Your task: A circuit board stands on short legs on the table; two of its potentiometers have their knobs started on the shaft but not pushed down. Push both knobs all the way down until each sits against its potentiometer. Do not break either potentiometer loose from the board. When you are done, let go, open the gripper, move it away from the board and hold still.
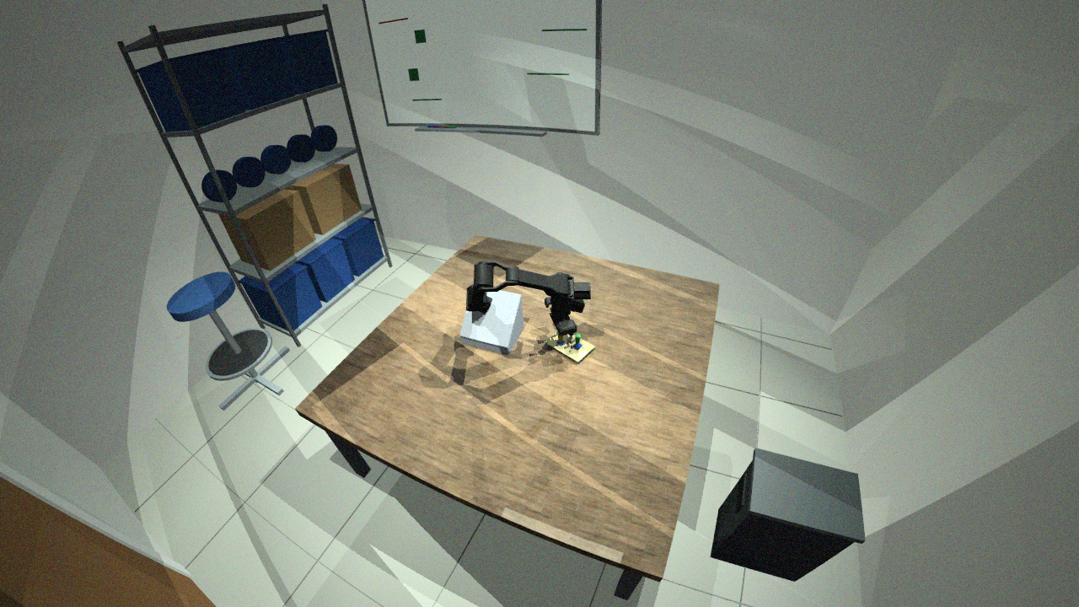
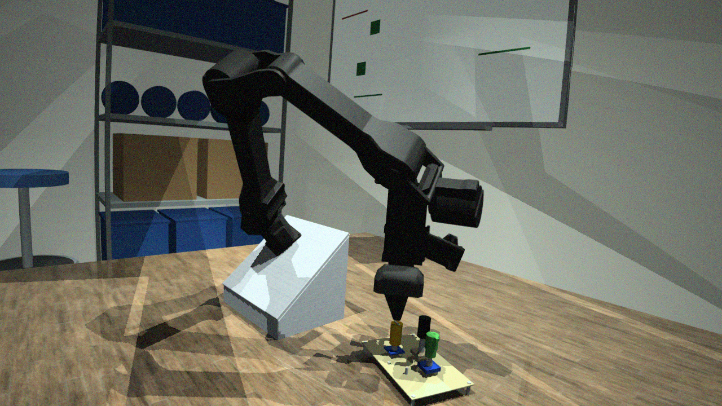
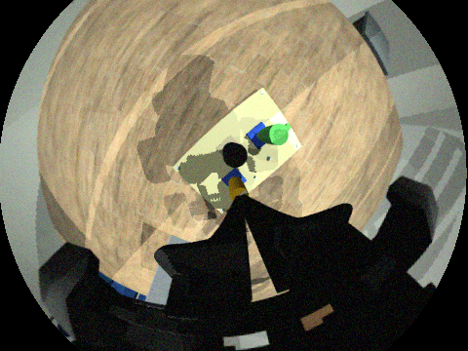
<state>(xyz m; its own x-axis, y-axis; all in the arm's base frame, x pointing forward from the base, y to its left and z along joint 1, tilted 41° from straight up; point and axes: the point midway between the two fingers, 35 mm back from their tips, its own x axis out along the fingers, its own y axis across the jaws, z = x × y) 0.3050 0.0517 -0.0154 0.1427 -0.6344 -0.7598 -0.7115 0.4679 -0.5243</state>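
Now: gripper tip 20 mm above the yellow knob. From my gripper tip the other things lie so: green knob 70 mm ahead, 10 mm to the left, 10 mm below.
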